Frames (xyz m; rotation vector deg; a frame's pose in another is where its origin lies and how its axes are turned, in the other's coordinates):
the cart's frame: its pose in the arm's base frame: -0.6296 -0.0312 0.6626 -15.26 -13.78 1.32
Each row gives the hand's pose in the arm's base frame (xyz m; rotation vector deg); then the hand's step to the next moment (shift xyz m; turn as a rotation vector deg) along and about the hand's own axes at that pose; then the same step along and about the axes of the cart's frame.
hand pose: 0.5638 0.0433 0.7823 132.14 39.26 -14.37
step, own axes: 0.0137 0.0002 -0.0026 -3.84 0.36 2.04
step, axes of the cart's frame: 0.0110 0.0078 -0.0036 -3.07 -3.10 -0.01
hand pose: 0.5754 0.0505 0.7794 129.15 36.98 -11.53
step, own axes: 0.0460 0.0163 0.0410 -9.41 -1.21 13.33
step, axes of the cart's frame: 0.0397 -0.0111 -0.0486 -10.01 -10.36 -7.76
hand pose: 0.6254 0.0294 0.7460 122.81 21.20 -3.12
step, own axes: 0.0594 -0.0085 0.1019 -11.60 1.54 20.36
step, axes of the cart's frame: 0.0417 -0.0417 -0.1025 -11.33 -17.44 -10.91
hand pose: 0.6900 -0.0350 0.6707 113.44 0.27 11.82
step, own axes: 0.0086 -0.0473 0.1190 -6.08 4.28 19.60
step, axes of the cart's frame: 0.0041 -0.0612 -0.1127 -5.57 -18.22 -8.74
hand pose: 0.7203 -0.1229 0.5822 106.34 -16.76 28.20
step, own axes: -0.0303 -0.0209 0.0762 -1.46 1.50 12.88
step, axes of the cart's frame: -0.0190 -0.0499 -0.0657 -0.89 -11.46 -6.18
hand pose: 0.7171 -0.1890 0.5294 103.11 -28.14 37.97
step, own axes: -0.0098 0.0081 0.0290 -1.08 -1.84 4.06
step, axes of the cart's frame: -0.0099 -0.0270 -0.0132 0.22 -2.36 -3.93
